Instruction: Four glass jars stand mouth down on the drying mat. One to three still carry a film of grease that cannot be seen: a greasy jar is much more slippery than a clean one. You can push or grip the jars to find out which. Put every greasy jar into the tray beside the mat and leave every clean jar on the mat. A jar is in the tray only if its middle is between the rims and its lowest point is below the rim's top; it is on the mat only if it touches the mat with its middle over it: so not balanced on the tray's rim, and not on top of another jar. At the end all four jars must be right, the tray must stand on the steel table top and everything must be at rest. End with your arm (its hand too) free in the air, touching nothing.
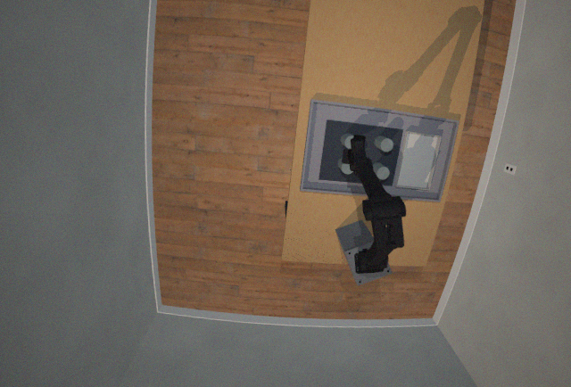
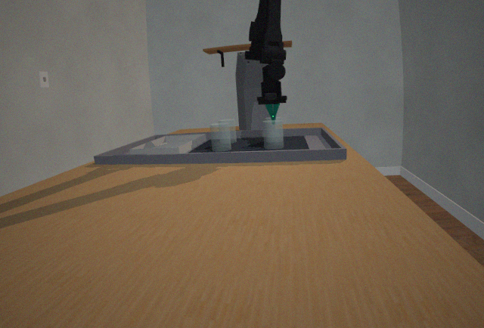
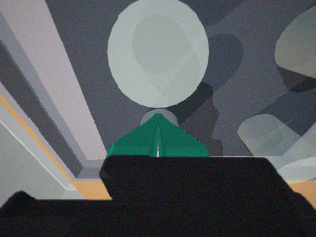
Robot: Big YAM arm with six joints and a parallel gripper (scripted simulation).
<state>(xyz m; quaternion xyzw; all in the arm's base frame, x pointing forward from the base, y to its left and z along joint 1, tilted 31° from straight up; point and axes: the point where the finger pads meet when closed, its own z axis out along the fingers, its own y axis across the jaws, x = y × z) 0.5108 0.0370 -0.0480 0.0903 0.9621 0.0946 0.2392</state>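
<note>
Now: hand 20 mm past the dark drying mat, 90 mm to the left of it and 80 mm above it. Round my hand: pale tray 70 mm behind, 400 mm to the right, 70 mm below; rimmed steel table top 20 mm behind, 190 mm to the right, 80 mm below.
</note>
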